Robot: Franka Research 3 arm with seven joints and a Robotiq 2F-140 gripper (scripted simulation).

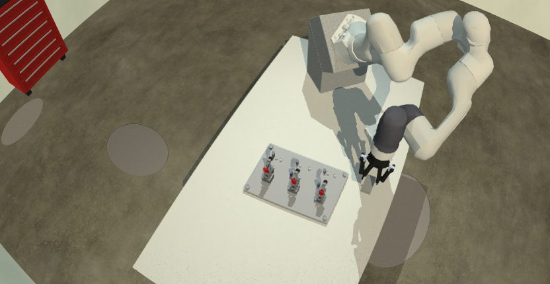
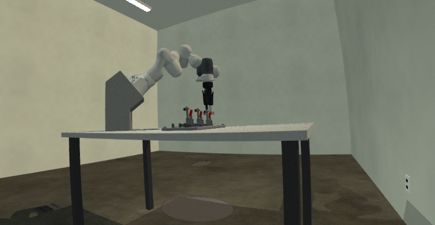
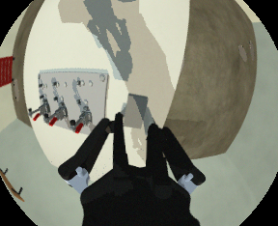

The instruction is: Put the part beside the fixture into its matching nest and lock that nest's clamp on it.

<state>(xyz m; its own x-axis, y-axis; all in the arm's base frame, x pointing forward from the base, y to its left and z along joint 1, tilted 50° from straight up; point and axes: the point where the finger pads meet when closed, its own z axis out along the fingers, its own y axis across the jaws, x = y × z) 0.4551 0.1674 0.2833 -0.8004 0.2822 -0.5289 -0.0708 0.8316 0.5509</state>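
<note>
Right now my hand is 26 cm to the left of the plate, 12 cm above it and 8 cm short of it. From my hand the other things lie so: pale grey part (3 cm below).
</note>
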